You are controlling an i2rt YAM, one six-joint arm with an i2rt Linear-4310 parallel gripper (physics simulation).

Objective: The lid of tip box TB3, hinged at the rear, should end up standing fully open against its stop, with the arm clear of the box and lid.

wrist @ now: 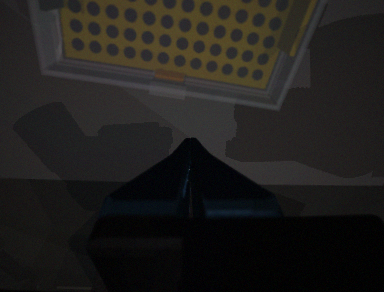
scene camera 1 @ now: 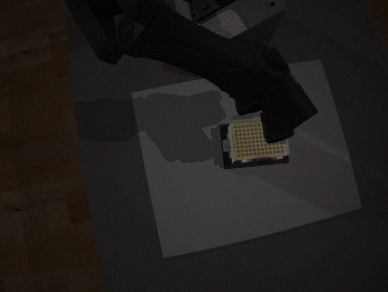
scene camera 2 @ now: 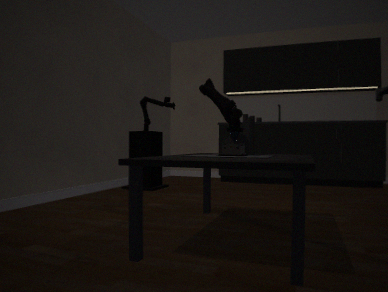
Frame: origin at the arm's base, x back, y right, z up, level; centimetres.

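Seen in the pictures: gripper, fingertip midpoint: (wrist: 190,147) (scene camera 2: 234,143).
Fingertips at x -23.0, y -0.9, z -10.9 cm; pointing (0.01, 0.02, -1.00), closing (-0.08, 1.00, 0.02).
A point is followed by its place in that frame.
The tip box TB3 (scene camera 1: 245,142) {x -31.0, y 1.7, z -10.8 cm} (wrist: 172,42) {x -28.7, y -2.1, z -10.9 cm} shows a yellow deck with rows of dark round holes, a pale translucent rim and a small orange tab at the edge. It sits in a dark tray on the pale mat. The lid's angle cannot be made out; no upright panel can be told apart. My gripper (wrist: 190,147) {x -23.0, y -0.9, z -10.9 cm} is shut and empty. In the wrist view its fingertips appear just outside the tabbed edge of the box, with a gap in the picture; contact cannot be judged. In scene camera 1 the arm covers the box's upper right part and hides the fingertips.
The dark arm (scene camera 1: 210,60) {x -25.6, y 10.4, z 21.9 cm} (scene camera 2: 222,105) {x -28.1, y 5.9, z 13.3 cm} reaches over the pale mat (scene camera 1: 200,220) {x -45.5, y 14.0, z -18.6 cm} from the upper left. A grey block (scene camera 1: 265,15) {x -10.0, y -4.9, z 4.3 cm} stands behind the mat. The table (scene camera 2: 175,162) {x -94.4, y 8.3, z -19.8 cm} carries the setup. Another arm (scene camera 2: 145,110) stands on a black pedestal (scene camera 2: 145,150) beyond the table.
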